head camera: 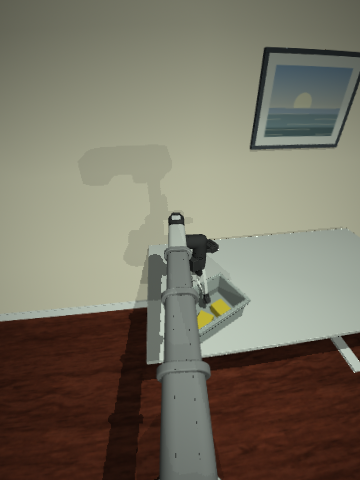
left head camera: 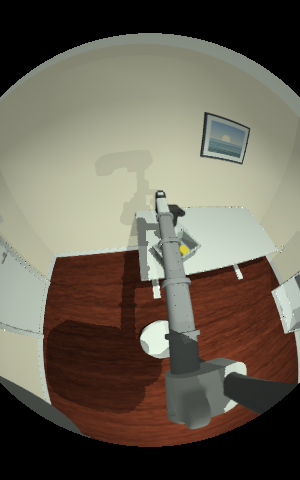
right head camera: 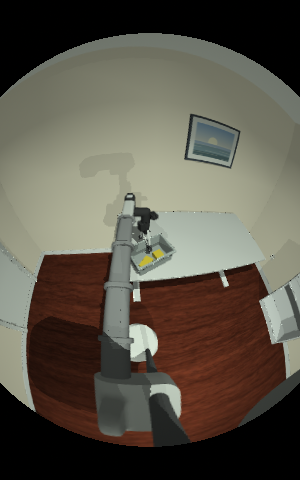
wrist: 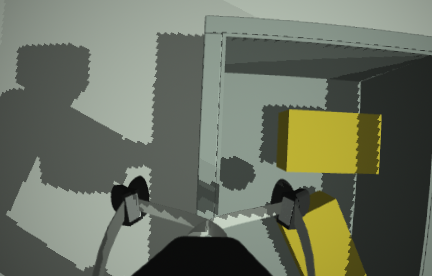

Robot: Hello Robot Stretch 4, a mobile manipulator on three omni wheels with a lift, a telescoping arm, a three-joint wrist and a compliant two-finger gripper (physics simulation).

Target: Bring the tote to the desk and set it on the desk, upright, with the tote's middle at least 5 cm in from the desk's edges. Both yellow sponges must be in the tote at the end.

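Seen in the pictures: gripper, fingertip midpoint: point(right head camera: 144, 244) point(wrist: 210, 194); robot's base, link origin: point(left head camera: 160, 338) point(right head camera: 137, 341).
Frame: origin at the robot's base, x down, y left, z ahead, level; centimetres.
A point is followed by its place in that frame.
The grey tote point(head camera: 229, 321) {z 59.0, x -71.7, y -21.6 cm} point(right head camera: 159, 265) {z 57.3, x -71.1, y -19.4 cm} point(wrist: 209, 100) {z 76.3, x -81.3, y -15.4 cm} stands upright on the pale desk point(head camera: 300, 280) {z 82.3, x -69.3, y -67.3 cm} point(left head camera: 220, 230) {z 87.5, x -69.3, y -64.2 cm} point(right head camera: 210, 240) {z 82.0, x -69.3, y -70.8 cm}, near its left end and turned at an angle to its edges. One yellow sponge point(head camera: 220, 307) {z 64.8, x -74.1, y -18.5 cm} point(right head camera: 158, 254) {z 64.2, x -74.1, y -18.9 cm} point(wrist: 325, 142) {z 64.8, x -74.1, y -18.9 cm} and a second yellow sponge point(head camera: 204, 319) {z 59.2, x -74.1, y -10.4 cm} point(right head camera: 146, 261) {z 58.2, x -74.1, y -10.0 cm} point(wrist: 327, 235) {z 59.2, x -74.1, y -11.1 cm} lie inside on its floor. My gripper point(wrist: 210, 194) {z 72.0, x -75.9, y -8.7 cm} is open, its fingertips spread wide. In the wrist view one fingertip is outside the tote's rim and the other over its inside. The arm hides part of the tote in the head and left head views.
A round white object point(left head camera: 156, 340) {z -1.0, x -18.7, y 4.5 cm} point(right head camera: 143, 342) {z 0.2, x -18.7, y -6.7 cm} is on the floor in front of the desk. The wall with a framed picture point(head camera: 310, 102) {z 130.3, x -151.0, y -73.0 cm} rises behind the desk. A pale box-like piece point(right head camera: 280, 312) {z -14.5, x -11.8, y -212.2 cm} is at the right. My telescoping arm point(head camera: 185, 400) {z 18.9, x -118.0, y -0.1 cm} reaches over the desk's left end.
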